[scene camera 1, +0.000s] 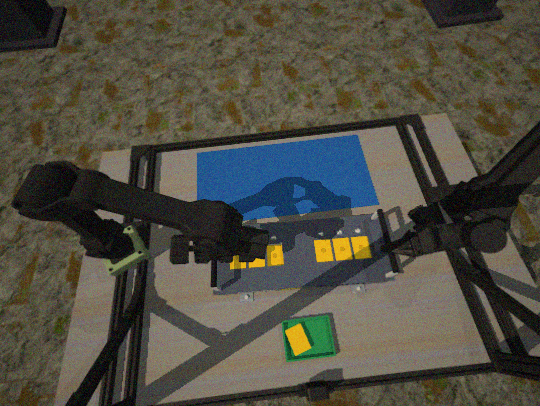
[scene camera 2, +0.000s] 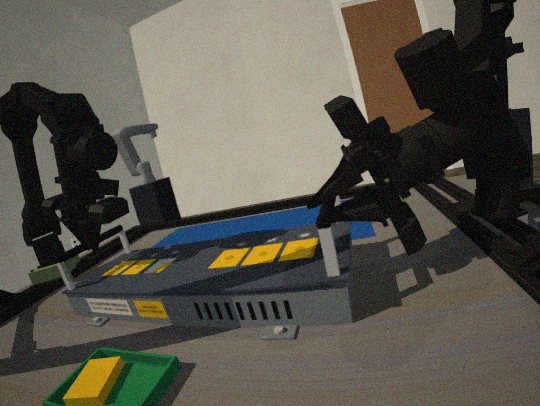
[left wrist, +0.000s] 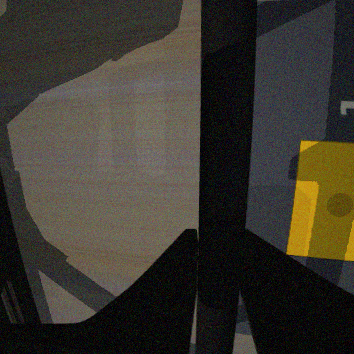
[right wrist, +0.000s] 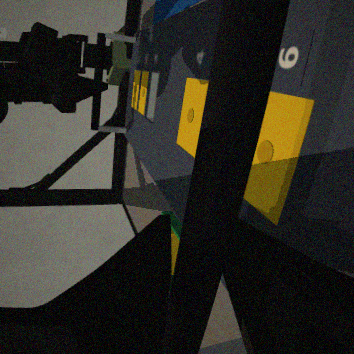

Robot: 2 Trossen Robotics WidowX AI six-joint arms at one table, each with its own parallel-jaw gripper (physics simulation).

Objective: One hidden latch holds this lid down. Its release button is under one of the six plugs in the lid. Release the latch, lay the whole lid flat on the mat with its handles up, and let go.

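Frame: origin at the left arm's base, x left, y ahead, z down, level; centimetres.
Seen in the pictures: left gripper, fingertip midpoint: [scene camera 2: 92, 250] [left wrist: 215, 239] [right wrist: 105, 85]; right gripper, fingertip midpoint: [scene camera 1: 380, 249] [scene camera 2: 312, 213] [right wrist: 193, 225]; left arm's base, origin of the base link: [scene camera 1: 120, 248] [scene camera 2: 53, 261] [right wrist: 109, 58]; right arm's base, origin of the base link: [scene camera 1: 455, 208] [scene camera 2: 498, 213].
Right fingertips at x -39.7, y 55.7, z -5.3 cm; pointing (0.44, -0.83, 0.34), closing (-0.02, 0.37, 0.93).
Offsets run from my right fingertips to a thing's top centre. "spot": to the spot under its first point. Level surfaces: height alone.
The dark grey lid [scene camera 1: 300, 272] [scene camera 2: 175, 272] [left wrist: 280, 100] lies on the grey base box [scene camera 2: 180, 312], handles up. Yellow plugs sit in it in two groups; the third position from the left [scene camera 1: 275, 255] [scene camera 2: 161, 266] looks open, with grey walls showing in scene camera 2. A loose yellow plug @(dx -5.3, dy -28.2, dz +8.9 cm) [scene camera 1: 298, 339] [scene camera 2: 94, 380] lies in the green tray @(dx -6.4, dy -26.0, dz +8.9 cm) [scene camera 1: 321, 336] [scene camera 2: 145, 380]. My left gripper [left wrist: 215, 239] is shut on the left handle @(spot: dx +17.2, dy -37.1, dz -0.4 cm) [scene camera 1: 214, 275] [left wrist: 227, 125]. My right gripper [scene camera 2: 319, 215] [right wrist: 193, 225] is shut on the right handle @(spot: dx -4.7, dy -0.7, dz -1.3 cm) [scene camera 1: 394, 265] [right wrist: 245, 75]. The blue mat @(dz +10.4 cm) [scene camera 1: 280, 155] [scene camera 2: 240, 227] lies behind the box.
A dark frame [scene camera 1: 275, 132] surrounds the work area. A light green bracket [scene camera 1: 137, 252] stands by the left rail. Small metal tabs [scene camera 1: 246, 296] [scene camera 2: 280, 332] stick out at the box's front. Arm shadows cross the lid and mat.
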